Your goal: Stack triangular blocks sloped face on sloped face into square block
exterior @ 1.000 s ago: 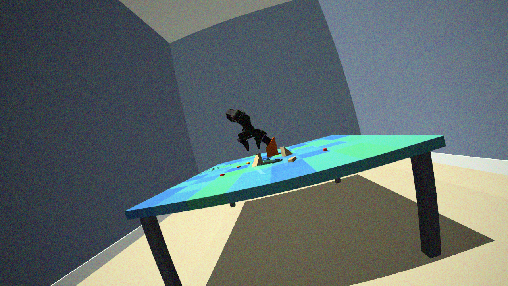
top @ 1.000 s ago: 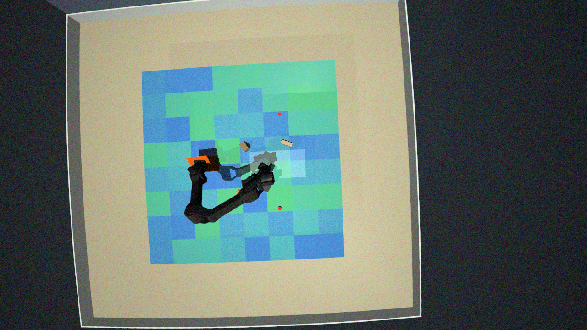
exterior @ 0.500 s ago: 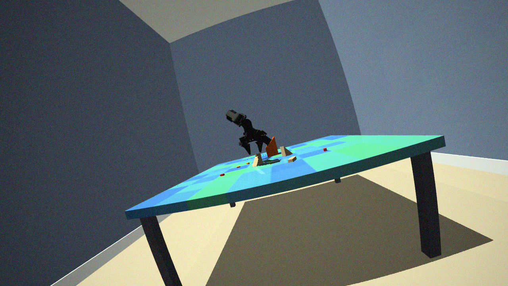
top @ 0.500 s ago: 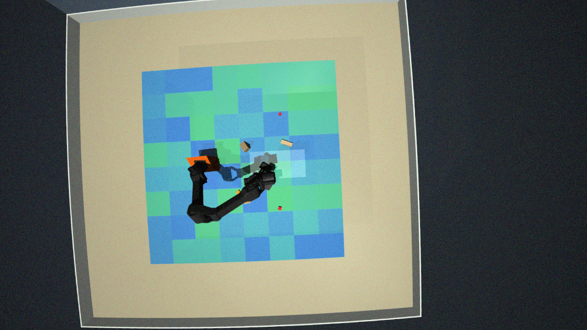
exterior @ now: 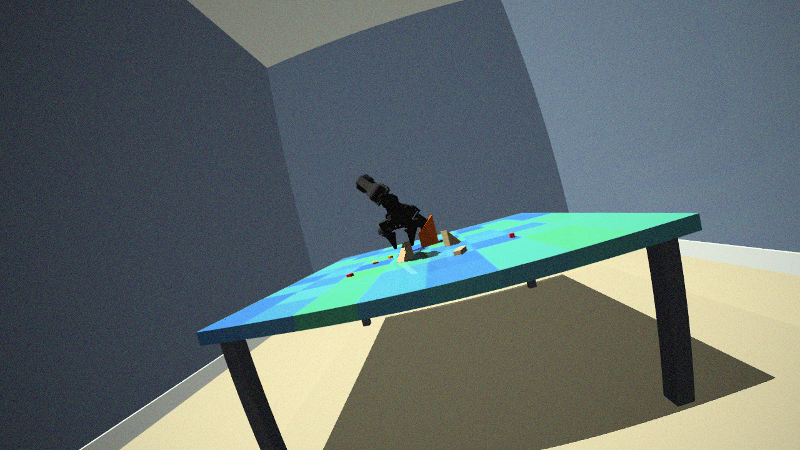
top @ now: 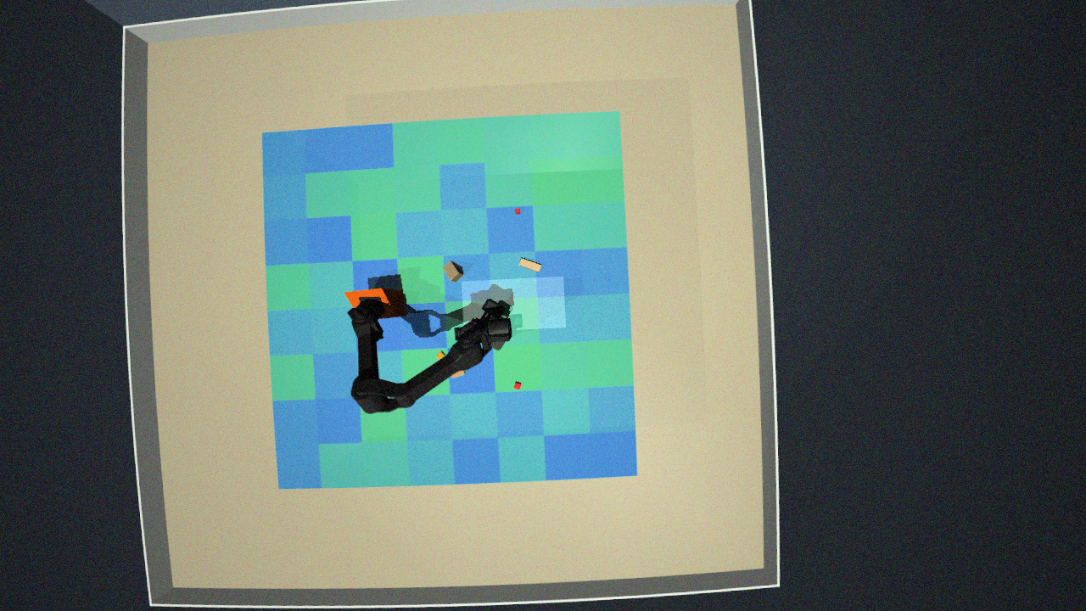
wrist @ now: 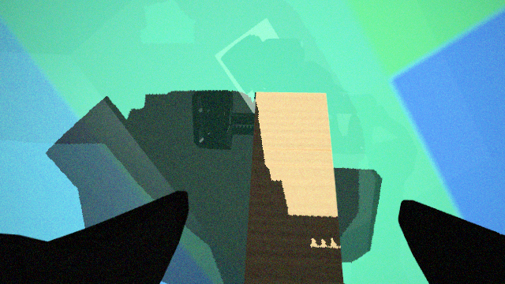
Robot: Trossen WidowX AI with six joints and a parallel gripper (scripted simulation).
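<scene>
My gripper tip is now 10 mm past the tan triangular block and 30 mm above it. From my gripper tip the other things lie so: orange bit: 170 mm behind, 100 mm to the right, 40 mm below; then flat tan block: 150 mm ahead, 210 mm to the left, 40 mm below.
</scene>
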